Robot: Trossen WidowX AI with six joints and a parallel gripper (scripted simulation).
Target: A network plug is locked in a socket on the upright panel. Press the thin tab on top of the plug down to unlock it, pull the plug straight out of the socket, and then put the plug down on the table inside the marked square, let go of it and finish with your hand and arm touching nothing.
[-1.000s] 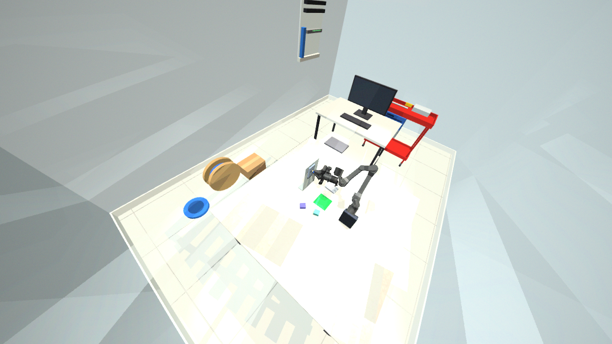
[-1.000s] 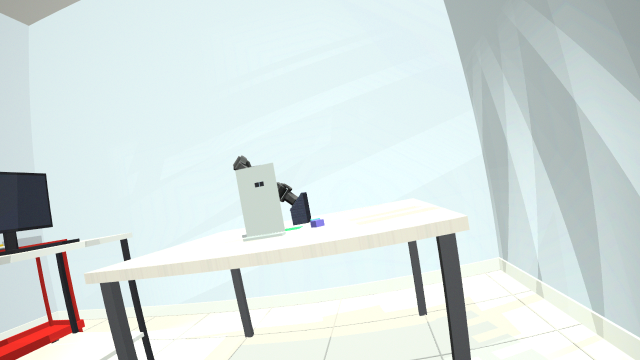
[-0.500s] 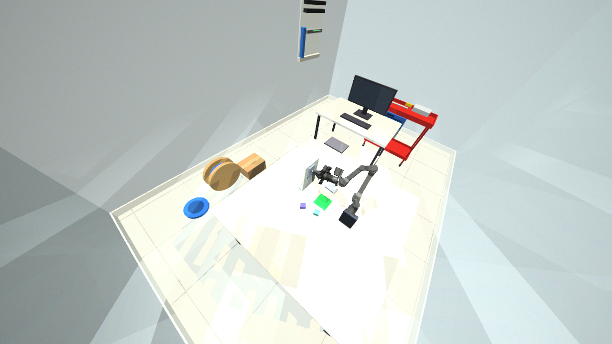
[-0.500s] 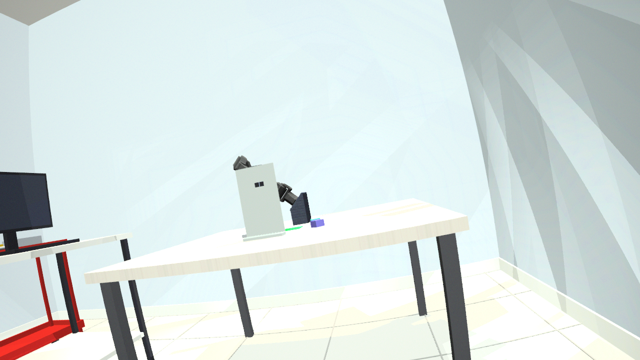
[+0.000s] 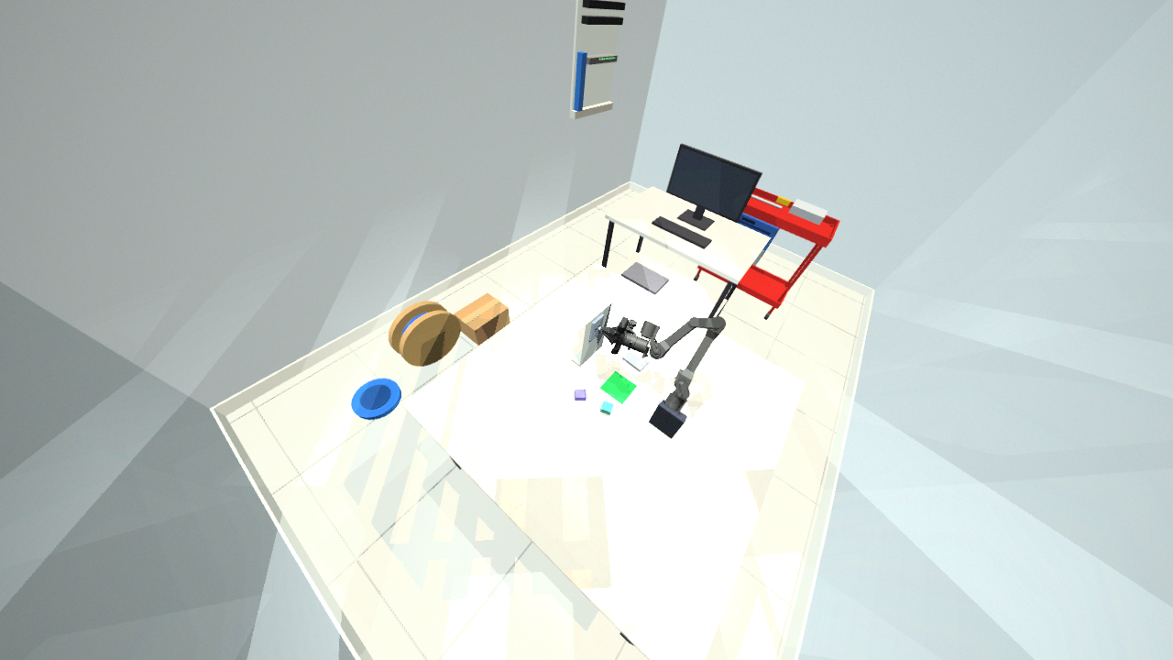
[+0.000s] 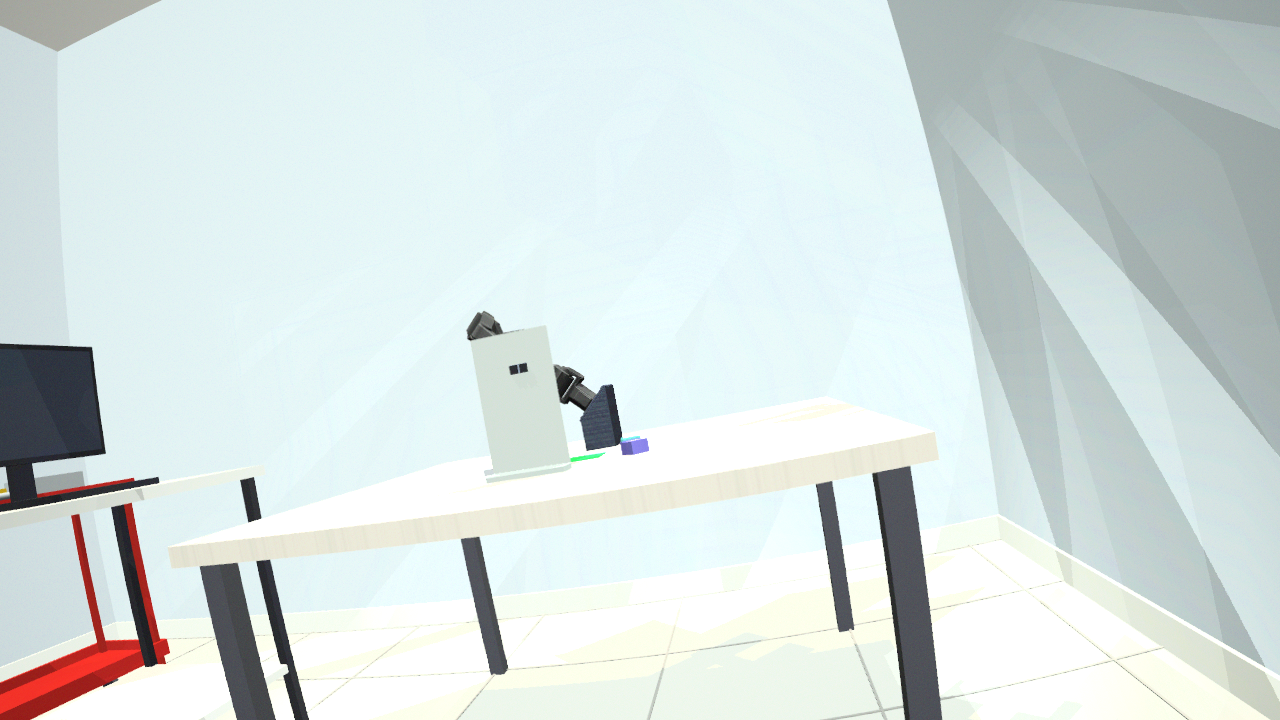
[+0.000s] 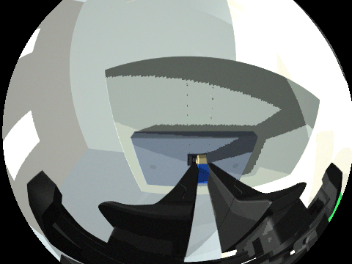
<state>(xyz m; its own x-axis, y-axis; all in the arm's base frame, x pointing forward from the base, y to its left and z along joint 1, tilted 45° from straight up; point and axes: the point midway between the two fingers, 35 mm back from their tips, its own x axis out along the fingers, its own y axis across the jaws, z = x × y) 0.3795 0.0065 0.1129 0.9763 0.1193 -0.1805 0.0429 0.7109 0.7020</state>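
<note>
Now: the green marked square 21 cm below my gripper tip, 17 cm behind it and 6 cm to the left of it. The rest, counted from my gripper tip: blue network plug (right at my gripper tip); upright panel (8 cm below, 3 cm ahead).
</note>
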